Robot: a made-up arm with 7 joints.
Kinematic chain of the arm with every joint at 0, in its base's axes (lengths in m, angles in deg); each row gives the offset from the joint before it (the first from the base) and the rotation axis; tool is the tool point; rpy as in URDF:
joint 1: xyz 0 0 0.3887 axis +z
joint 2: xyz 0 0 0 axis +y
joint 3: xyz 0 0 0.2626 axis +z
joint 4: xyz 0.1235 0 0 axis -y
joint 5: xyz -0.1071 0 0.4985 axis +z
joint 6: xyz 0 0 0 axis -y
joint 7: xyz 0.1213 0 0 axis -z
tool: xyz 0 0 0 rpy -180 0 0
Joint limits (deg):
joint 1: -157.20..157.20
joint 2: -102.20..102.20
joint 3: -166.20..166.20
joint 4: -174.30..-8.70
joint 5: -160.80..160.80
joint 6: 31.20..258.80
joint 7: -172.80..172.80
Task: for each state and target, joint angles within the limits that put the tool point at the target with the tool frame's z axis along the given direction. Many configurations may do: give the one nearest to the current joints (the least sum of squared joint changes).
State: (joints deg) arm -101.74 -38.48 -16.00 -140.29 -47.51 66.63 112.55
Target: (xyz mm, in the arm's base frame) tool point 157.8 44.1 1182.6 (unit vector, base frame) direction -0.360 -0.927 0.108
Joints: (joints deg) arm -76.60 -67.25 9.98 -98.65 -43.70 114.55 112.55
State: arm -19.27 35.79 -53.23 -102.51 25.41 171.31 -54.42
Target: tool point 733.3 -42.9 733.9 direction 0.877 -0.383 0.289
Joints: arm 35.15 60.14 -85.70 -63.48 23.34 189.41 -54.42
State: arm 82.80 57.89 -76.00 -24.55 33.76 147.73 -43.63
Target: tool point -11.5 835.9 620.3 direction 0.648 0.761 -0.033
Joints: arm 96.81 76.42 -88.72 -16.26 18.41 146.35 -43.63
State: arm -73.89 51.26 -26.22 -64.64 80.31 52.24 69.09
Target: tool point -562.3 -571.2 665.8 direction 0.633 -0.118 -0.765
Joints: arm -86.36 28.75 -64.97 -73.98 56.71 59.88 69.09
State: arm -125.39 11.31 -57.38 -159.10 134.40 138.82 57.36
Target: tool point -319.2 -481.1 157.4 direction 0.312 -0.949 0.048
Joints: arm -95.92 11.51 -23.66 -136.46 130.65 106.19 57.36
